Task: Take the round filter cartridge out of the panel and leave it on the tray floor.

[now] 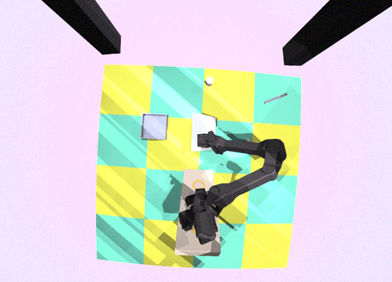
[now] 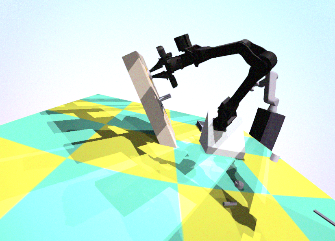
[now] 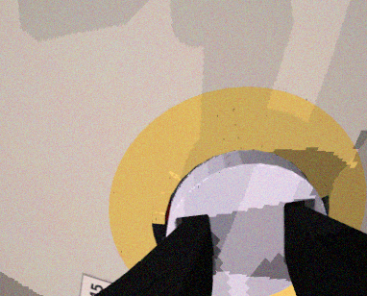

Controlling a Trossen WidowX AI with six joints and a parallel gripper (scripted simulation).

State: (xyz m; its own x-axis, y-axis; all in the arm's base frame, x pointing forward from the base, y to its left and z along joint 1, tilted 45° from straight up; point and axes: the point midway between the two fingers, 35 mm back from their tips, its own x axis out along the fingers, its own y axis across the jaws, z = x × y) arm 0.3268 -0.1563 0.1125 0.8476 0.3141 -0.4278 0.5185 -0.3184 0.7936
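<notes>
The beige service panel is 3 cm behind my gripper tip and 8 cm below it. Also, from my gripper tip: short peg 27 cm behind, 42 cm to the left, 26 cm below; grey tray 46 cm behind, 24 cm to the right, 25 cm below; round filter cartridge 1 cm ahead, 1 cm below.
</notes>
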